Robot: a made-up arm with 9 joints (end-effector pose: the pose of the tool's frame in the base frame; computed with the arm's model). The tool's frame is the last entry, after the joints. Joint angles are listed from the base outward.
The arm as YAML. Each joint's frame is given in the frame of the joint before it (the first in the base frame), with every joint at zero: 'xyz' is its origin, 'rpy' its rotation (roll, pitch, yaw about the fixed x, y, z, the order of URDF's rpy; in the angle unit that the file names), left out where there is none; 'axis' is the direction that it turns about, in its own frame. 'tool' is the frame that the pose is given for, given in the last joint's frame.
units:
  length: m
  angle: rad
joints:
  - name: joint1
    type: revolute
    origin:
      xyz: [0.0, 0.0, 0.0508]
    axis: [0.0, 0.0, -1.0]
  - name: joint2
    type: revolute
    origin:
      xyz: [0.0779, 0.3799, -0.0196]
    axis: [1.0, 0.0, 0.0]
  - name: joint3
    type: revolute
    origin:
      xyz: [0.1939, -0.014, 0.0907]
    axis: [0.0, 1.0, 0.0]
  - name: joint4
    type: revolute
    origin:
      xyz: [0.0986, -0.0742, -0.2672]
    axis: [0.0, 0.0, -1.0]
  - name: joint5
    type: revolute
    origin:
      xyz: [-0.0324, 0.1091, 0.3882]
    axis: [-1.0, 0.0, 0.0]
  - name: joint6
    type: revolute
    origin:
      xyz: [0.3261, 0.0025, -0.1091]
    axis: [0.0, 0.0, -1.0]
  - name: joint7
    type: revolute
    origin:
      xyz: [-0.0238, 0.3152, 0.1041]
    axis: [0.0, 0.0, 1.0]
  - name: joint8
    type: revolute
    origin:
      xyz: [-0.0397, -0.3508, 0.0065]
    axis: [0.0, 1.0, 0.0]
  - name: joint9
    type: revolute
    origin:
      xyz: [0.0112, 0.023, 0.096]
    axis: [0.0, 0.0, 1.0]
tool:
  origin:
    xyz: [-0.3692, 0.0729, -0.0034]
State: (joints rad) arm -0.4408 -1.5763 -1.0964 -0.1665 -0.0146 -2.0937 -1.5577 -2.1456 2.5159
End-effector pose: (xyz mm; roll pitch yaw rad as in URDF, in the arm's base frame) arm -230.3 885.9 809.4 0.6424 0.8324 -0.1040
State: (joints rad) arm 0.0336 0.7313 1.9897 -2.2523 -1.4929 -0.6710 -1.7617 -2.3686 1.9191
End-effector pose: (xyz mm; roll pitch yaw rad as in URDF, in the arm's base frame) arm 272.2 109.4 -643.9 2.4672 -1.0425 -0.0390
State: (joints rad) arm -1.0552 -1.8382 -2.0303 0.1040 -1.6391 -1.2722 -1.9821 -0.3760 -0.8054
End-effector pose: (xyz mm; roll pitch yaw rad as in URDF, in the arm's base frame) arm -192.2 116.8 63.4 0.1448 -0.0672 1.5448
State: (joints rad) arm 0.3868 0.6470 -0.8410 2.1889 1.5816 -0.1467 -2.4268 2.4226 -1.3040
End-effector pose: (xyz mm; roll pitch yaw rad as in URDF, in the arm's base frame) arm 392.8 -18.8 -154.6 -1.0136 -0.0660 0.3880
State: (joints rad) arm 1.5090 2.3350 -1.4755 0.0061 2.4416 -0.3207 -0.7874 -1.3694 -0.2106
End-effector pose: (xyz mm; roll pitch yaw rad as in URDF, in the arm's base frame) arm 534.3 -28.0 -304.4 -0.9353 -0.6120 -2.3238
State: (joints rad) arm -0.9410 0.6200 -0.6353 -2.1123 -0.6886 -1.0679 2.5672 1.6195 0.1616
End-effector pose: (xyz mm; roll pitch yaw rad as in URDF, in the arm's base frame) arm 189.2 -214.0 347.6 2.0527 1.1197 2.3304
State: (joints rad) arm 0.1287 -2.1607 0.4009 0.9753 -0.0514 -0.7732 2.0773 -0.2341 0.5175
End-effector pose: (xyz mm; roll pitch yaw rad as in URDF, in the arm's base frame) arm 1239.1 227.0 270.4 2.0594 0.9249 2.9799
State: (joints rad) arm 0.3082 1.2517 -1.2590 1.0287 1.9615 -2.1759 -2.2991 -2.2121 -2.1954
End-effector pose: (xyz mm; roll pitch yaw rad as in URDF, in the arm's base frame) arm 115.2 23.9 460.0 1.4724 0.1534 -3.0389
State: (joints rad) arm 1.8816 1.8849 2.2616 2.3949 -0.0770 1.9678 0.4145 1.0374 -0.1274
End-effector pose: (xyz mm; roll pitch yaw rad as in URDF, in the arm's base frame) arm 392.4 -859.9 -341.7 -0.9731 -0.1580 2.2382
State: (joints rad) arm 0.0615 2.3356 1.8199 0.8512 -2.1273 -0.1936 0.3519 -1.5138 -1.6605
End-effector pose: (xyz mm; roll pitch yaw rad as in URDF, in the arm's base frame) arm 570.1 535.1 -124.8 -1.3269 -0.3570 2.6164
